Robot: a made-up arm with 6 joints.
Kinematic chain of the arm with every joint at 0, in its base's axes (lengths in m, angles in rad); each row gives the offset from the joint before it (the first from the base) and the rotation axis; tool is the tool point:
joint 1: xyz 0 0 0.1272 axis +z
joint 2: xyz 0 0 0 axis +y
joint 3: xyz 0 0 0.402 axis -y
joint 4: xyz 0 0 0 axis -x
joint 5: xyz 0.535 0 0 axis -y
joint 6: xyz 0 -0.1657 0 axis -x
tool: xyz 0 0 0
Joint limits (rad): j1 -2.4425..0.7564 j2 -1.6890..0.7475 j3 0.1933..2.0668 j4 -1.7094..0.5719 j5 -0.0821..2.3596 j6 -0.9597..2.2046
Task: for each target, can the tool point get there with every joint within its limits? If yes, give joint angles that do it. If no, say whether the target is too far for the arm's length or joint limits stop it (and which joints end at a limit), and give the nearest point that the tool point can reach.
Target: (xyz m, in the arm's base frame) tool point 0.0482 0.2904 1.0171
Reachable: yes | joints -1.8552 -0.5836 1.4080 -1.3567 0.9056 1.9007
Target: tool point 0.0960 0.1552 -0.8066
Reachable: no: joint limits stop it (at a limit: joint 2, joint 3, joint 4) | nearest point 0.4193 0.6778 -0.3018 | short by 0.795 m
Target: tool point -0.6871 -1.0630 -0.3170
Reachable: no: too far | nearest point -0.5277 -0.7258 -0.1509 | short by 0.408 m
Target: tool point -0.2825 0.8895 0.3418
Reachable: yes | joints -1.3795 -1.3352 1.8152 -0.8593 1.1326 1.6190
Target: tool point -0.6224 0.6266 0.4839
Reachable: yes | joints -0.8171 -1.3519 1.5845 -1.4193 1.5939 0.0386
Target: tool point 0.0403 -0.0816 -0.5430
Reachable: no: joint limits stop it (at a limit: joint 2, joint 3) | nearest point 0.2838 -0.5747 -0.0004 | short by 0.773 m
